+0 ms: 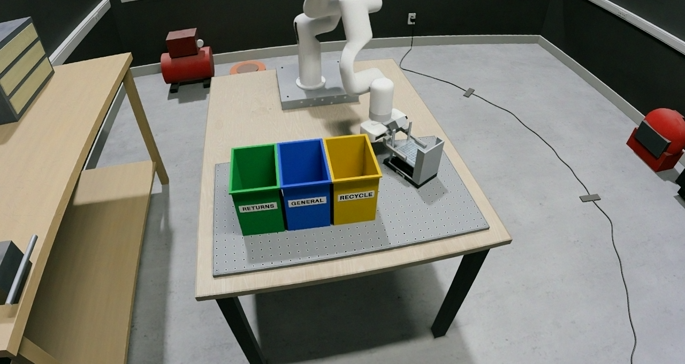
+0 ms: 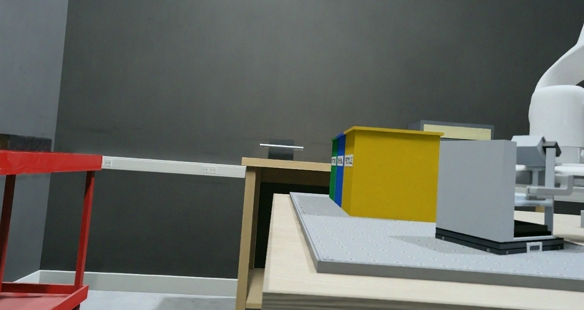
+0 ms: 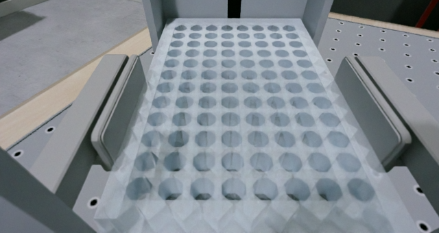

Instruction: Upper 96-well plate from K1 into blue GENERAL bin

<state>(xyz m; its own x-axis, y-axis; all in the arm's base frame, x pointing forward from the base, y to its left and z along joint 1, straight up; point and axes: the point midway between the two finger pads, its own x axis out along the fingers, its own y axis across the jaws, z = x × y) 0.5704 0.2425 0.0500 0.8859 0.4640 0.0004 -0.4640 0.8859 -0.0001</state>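
My hand is 2 cm short of the dark plate, 1 cm to the right of it and 5 cm above it. Also, from my hand: clear 96-well plate 2 cm ahead, 1 cm to the left, 1 cm below; yellow recycle bin 11 cm ahead, 22 cm to the right, 1 cm above; blue general bin 10 cm ahead, 35 cm to the right, 1 cm above.
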